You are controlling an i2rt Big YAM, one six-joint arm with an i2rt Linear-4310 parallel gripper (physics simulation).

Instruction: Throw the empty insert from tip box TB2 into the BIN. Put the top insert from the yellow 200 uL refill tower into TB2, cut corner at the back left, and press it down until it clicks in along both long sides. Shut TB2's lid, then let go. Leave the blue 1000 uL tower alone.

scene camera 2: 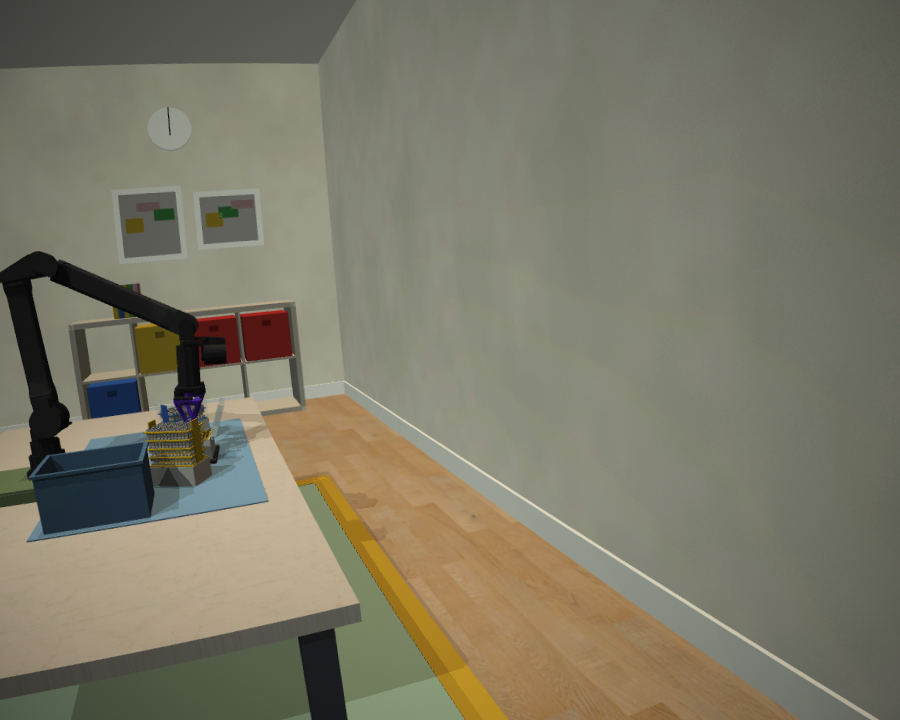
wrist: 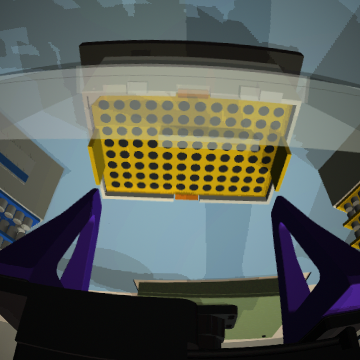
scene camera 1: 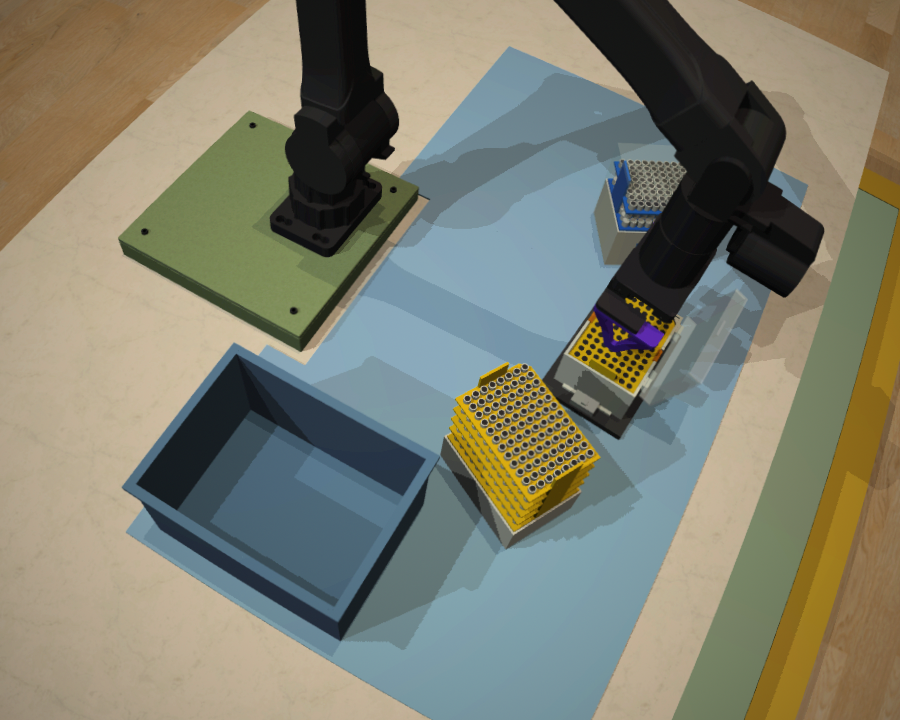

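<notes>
TB2 [scene camera 1: 592,379] [wrist: 145,196] stands open on the blue mat, its clear lid [scene camera 1: 718,337] [wrist: 40,107] swung up along one long side. The yellow insert [scene camera 1: 606,355] [wrist: 172,161] sits in TB2 with empty holes and a raised tab at each short end. My gripper [scene camera 1: 629,341] [scene camera 2: 187,418] [wrist: 187,200] is open and low over TB2, one finger near each short end. In the wrist view the lid overlaps the insert's far rows. The yellow tower [scene camera 1: 525,427] [scene camera 2: 172,444] [wrist: 352,207] holds several tip-filled inserts. The BIN [scene camera 1: 382,548] [scene camera 2: 93,491] looks empty inside in scene camera 1.
The blue tower [scene camera 1: 653,183] [wrist: 15,217] stands beyond TB2, partly behind the arm in scene camera 1. The yellow tower stands between TB2 and the BIN. The green base plate [scene camera 1: 202,210] [wrist: 255,312] carries the arm's base.
</notes>
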